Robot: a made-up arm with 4 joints. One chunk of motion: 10 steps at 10 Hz.
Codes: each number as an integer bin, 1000 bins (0 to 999) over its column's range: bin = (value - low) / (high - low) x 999, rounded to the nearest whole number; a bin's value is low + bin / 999 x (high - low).
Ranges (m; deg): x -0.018..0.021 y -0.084..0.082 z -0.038..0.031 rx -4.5..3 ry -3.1..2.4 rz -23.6..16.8
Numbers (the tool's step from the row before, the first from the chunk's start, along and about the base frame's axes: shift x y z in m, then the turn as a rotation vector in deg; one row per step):
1: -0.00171 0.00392 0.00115 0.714 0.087 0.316
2: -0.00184 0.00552 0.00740 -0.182 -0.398 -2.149
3: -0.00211 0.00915 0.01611 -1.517 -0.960 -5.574
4: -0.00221 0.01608 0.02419 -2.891 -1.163 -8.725
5: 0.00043 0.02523 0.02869 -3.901 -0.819 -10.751
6: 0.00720 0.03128 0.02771 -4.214 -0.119 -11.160
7: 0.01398 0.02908 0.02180 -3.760 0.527 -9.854
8: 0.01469 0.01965 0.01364 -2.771 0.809 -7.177
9: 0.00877 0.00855 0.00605 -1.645 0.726 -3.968
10: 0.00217 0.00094 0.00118 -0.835 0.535 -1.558
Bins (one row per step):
1: 417 529 567 695 579 591
2: 414 539 657 575 491 530
3: 407 561 783 397 389 446
4: 404 602 900 214 352 368
5: 472 657 966 80 414 318
6: 646 694 951 38 541 308
7: 819 681 866 99 659 340
8: 837 624 748 230 710 406
9: 686 557 638 380 695 485
10: 517 511 567 488 660 545

